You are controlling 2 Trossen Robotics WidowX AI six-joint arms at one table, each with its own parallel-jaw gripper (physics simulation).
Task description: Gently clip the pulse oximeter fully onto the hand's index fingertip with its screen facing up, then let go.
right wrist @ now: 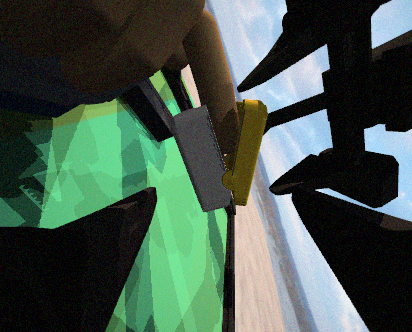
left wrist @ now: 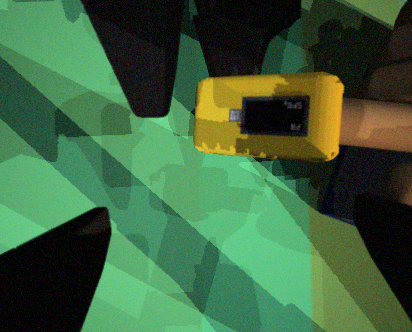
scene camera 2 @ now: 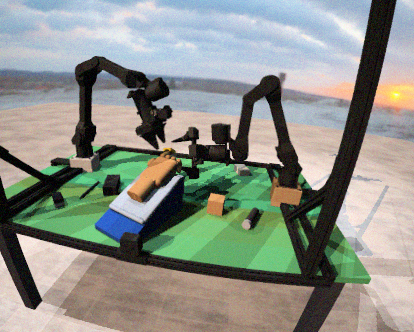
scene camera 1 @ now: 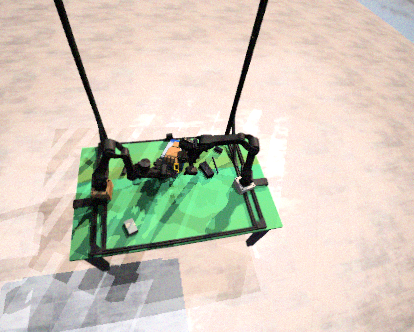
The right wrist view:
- left gripper: 257,147
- right gripper: 223,192
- pulse oximeter: 213,175
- black box: 144,99, on the table
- index fingertip: 203,46
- blue and grey block: 40,88
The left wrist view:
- left gripper: 232,213
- right gripper: 205,124
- pulse oximeter: 291,116
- index fingertip: 364,123
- blue and grey block: 357,170
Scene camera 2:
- left gripper: 161,146
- right gripper: 171,154
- blue and grey block: 125,214
